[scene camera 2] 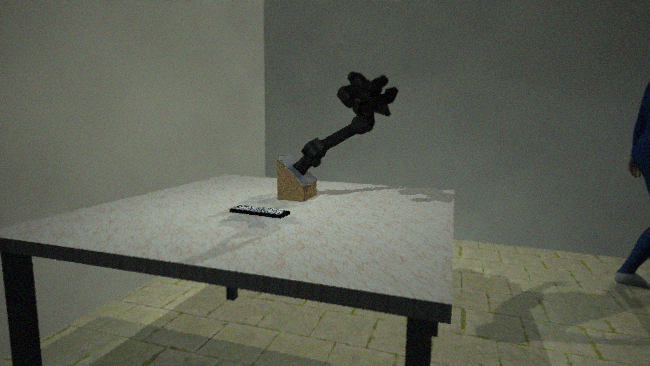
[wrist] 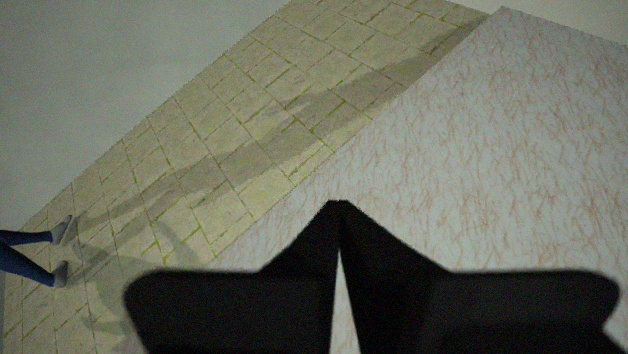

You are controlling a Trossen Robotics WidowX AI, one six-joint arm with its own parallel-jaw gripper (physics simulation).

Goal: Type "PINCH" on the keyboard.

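Where they show: gripper, fingertip midpoint: [scene camera 2: 389, 115] [wrist: 337, 209]; arm's base, link origin: [scene camera 2: 299, 168].
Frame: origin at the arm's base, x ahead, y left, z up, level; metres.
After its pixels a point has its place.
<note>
A keyboard [scene camera 2: 259, 211] @(z -0.111, x 0.358, y -0.058 m) with a black body and pale keys lies flat on the table, in front of the arm's base in the scene view. Its single keys are too small to read, and it does not show in the wrist view. My gripper [wrist: 337, 209] @(z 0.235, x 0.229, y 0.384 m) is shut, with its fingertips touching and nothing between them. In the scene view the dark arm reaches up and to the right from its base, and its gripper end is high above the table, far from the keyboard. The fingertips cannot be made out there.
The speckled pale table [scene camera 2: 350, 240] @(z -0.124, x 0.579, y 0.295 m) [wrist: 525, 150] @(z -0.124, x 0.566, y 0.314 m) has a dark edge. The arm stands on a wooden wedge block [scene camera 2: 290, 185] @(z -0.059, x 0.094, y -0.016 m) behind the keyboard. A person in blue [scene camera 2: 641, 145] [wrist: 25, 260] is on the tiled floor beyond the table, partly out of view.
</note>
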